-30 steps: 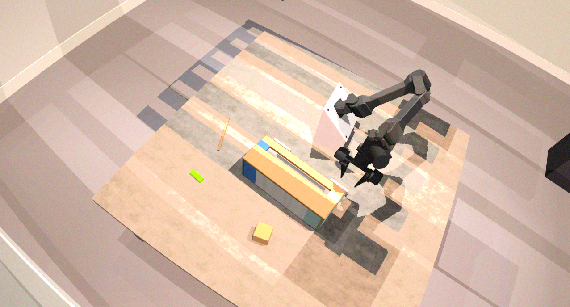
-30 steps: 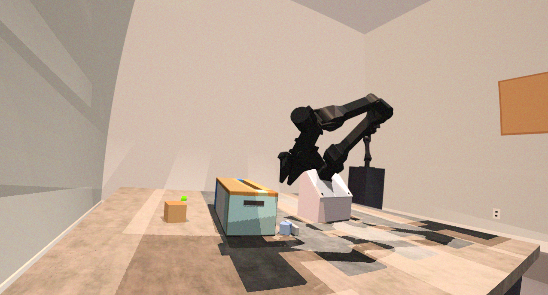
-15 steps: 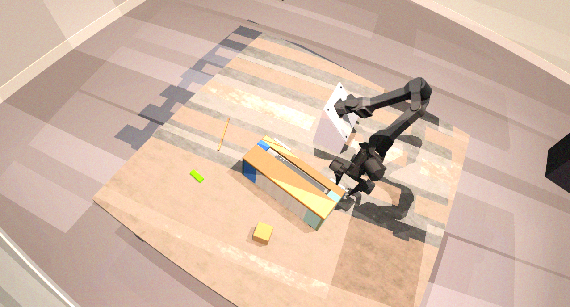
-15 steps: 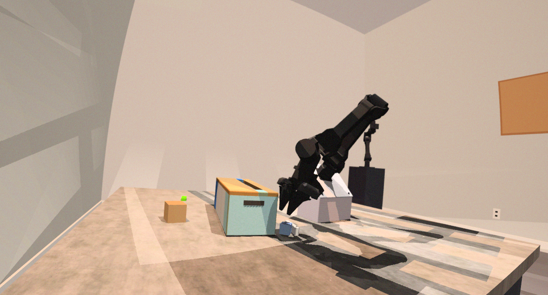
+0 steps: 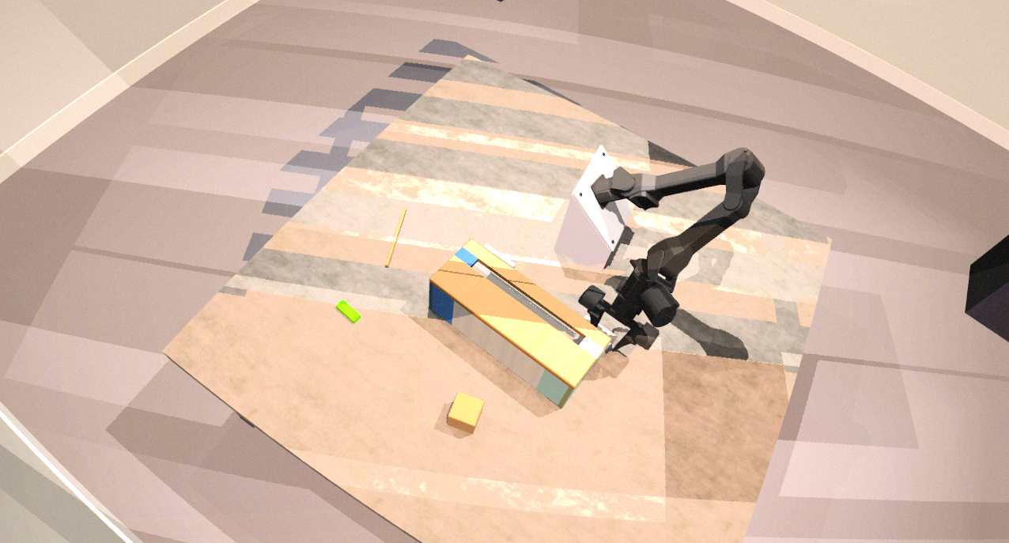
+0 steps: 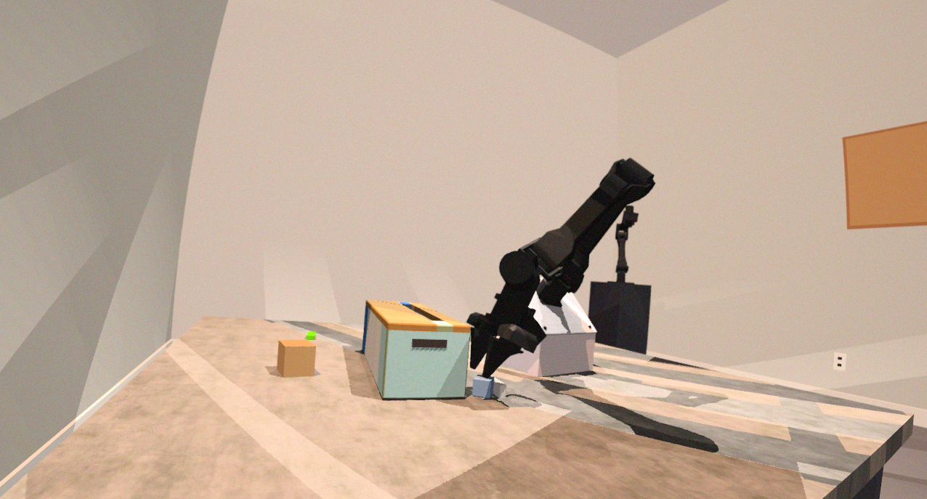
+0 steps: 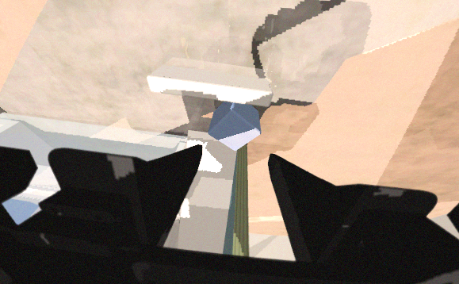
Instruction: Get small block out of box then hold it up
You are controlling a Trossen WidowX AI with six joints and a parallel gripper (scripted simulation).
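My gripper tip is 1 cm past the block and 3 cm above it. From my gripper tip the other things lie so: box (5 cm ahead, 18 cm to the right, 2 cm above); then thin wooden stick (5 cm ahead, 56 cm to the right, 4 cm below).
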